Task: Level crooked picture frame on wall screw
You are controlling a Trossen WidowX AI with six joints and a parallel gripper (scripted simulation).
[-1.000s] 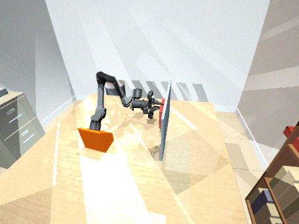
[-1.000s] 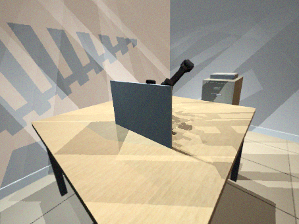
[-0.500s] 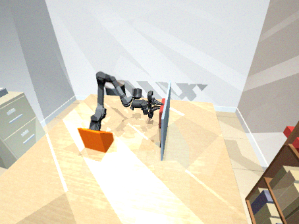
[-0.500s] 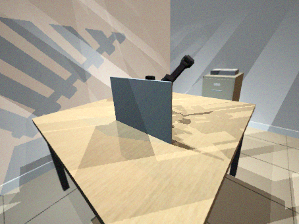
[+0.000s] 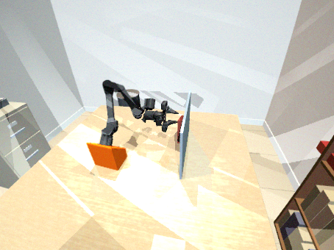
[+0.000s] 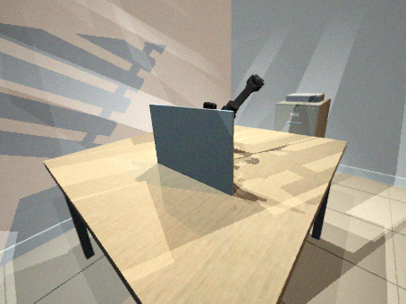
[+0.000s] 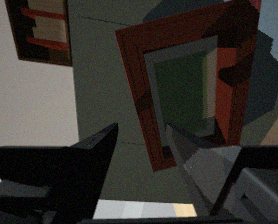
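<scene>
Now: the red picture frame 3 cm ahead of my gripper tip, 3 cm to the right of it and 5 cm below it. From my gripper tip the other things lie so: pale blue wall panel: 4 cm ahead, 2 cm to the right, 6 cm below.
</scene>
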